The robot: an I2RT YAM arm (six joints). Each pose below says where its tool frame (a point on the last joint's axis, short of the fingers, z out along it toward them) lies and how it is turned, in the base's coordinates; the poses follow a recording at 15 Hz.
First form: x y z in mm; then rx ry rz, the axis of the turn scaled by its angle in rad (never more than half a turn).
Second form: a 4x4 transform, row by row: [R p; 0 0 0 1], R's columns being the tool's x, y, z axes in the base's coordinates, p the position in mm. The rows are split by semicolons. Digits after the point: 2 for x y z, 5 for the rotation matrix.
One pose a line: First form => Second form
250.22, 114.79, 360.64, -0.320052, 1.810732, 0.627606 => -0.32663, -0.51024, 0.79559, 250.22; 0.09157, 0.82072, 0.56395, 114.79; -0.94071, 0.25705, -0.22135, 360.64; 0, 0, 0, 1
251.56, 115.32, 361.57, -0.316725, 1.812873, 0.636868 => -0.33160, -0.51120, 0.79292, 251.56; 0.09703, 0.81754, 0.56764, 115.32; -0.93842, 0.26516, -0.22149, 361.57; 0, 0, 0, 1
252.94, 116.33, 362.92, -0.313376, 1.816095, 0.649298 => -0.33853, -0.51299, 0.78882, 252.94; 0.10341, 0.81296, 0.57307, 116.33; -0.93526, 0.27557, -0.22216, 362.92; 0, 0, 0, 1
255.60, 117.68, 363.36, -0.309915, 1.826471, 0.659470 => -0.35100, -0.51225, 0.78383, 255.60; 0.10665, 0.80978, 0.57696, 117.68; -0.93028, 0.28611, -0.22960, 363.36; 0, 0, 0, 1
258.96, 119.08, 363.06, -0.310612, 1.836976, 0.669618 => -0.36323, -0.51382, 0.77721, 258.96; 0.10688, 0.80570, 0.58260, 119.08; -0.92555, 0.29468, -0.23774, 363.06; 0, 0, 0, 1
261.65, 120.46, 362.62, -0.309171, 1.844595, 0.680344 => -0.37328, -0.51482, 0.77176, 261.65; 0.10960, 0.80160, 0.58773, 120.46; -0.92122, 0.30397, -0.24279, 362.62; 0, 0, 0, 1
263.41, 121.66, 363.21, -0.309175, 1.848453, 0.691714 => -0.38019, -0.51767, 0.76646, 263.41; 0.11268, 0.79660, 0.59392, 121.66; -0.91802, 0.31217, -0.24453, 363.21; 0, 0, 0, 1
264.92, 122.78, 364.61, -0.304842, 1.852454, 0.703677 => -0.38777, -0.51800, 0.76244, 264.92; 0.11885, 0.79216, 0.59863, 122.78; -0.91406, 0.32274, -0.24561, 364.61; 0, 0, 0, 1
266.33, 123.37, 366.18, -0.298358, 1.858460, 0.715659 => -0.39722, -0.51644, 0.75862, 266.33; 0.12575, 0.78820, 0.60243, 123.37; -0.90907, 0.33470, -0.24815, 366.18; 0, 0, 0, 1
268.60, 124.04, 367.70, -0.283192, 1.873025, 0.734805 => -0.41681, -0.50953, 0.75276, 268.60; 0.13824, 0.78296, 0.60652, 124.04; -0.89842, 0.35687, -0.25591, 367.70; 0, 0, 0, 1
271.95, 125.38, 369.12, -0.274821, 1.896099, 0.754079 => -0.44284, -0.50403, 0.74152, 271.95; 0.14289, 0.77679, 0.61334, 125.38; -0.88514, 0.37757, -0.27197, 369.12; 0, 0, 0, 1
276.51, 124.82, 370.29, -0.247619, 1.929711, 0.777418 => -0.47966, -0.48457, 0.73152, 276.51; 0.15786, 0.77242, 0.61518, 124.82; -0.86314, 0.41055, -0.29400, 370.29; 0, 0, 0, 1
